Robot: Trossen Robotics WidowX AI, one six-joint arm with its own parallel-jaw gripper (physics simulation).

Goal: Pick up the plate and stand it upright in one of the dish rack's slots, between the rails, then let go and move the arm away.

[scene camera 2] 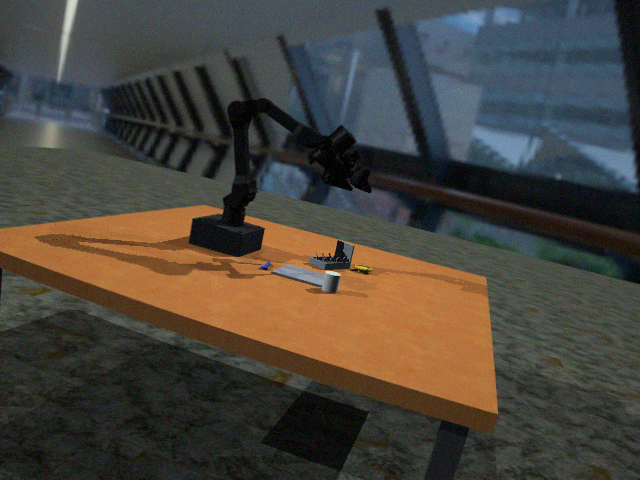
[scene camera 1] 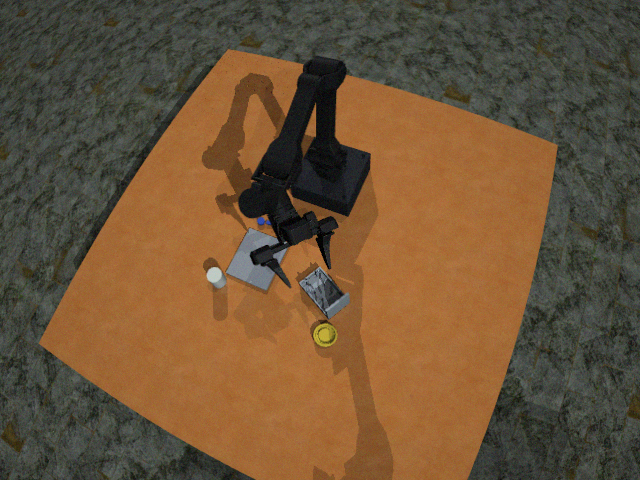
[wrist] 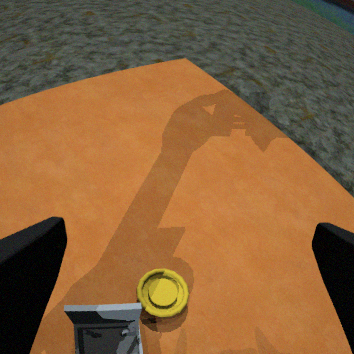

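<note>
A round yellow plate (scene camera 1: pixel 325 334) (scene camera 2: pixel 362 269) (wrist: pixel 163 292) lies flat on the orange table, close to the end of the dish rack that has the tall wall. The grey dish rack (scene camera 1: pixel 338 304) (scene camera 2: pixel 329 266) (wrist: pixel 103 310) stands on the table with short rails and one tall end wall; its near part is cut off at the bottom of the wrist view. My gripper (scene camera 1: pixel 310 277) (scene camera 2: pixel 360 190) (wrist: pixel 194 235) is wide open and empty, high above the table. In the wrist view the plate shows low between the two fingers.
A flat grey board (scene camera 1: pixel 248 260) (scene camera 2: pixel 297 274) lies beside the rack. A white cylinder (scene camera 1: pixel 216 277) (scene camera 2: pixel 330 282) stands by the board's outer side. A small blue object (scene camera 1: pixel 261 221) (scene camera 2: pixel 265 266) lies near the board, toward the arm's base.
</note>
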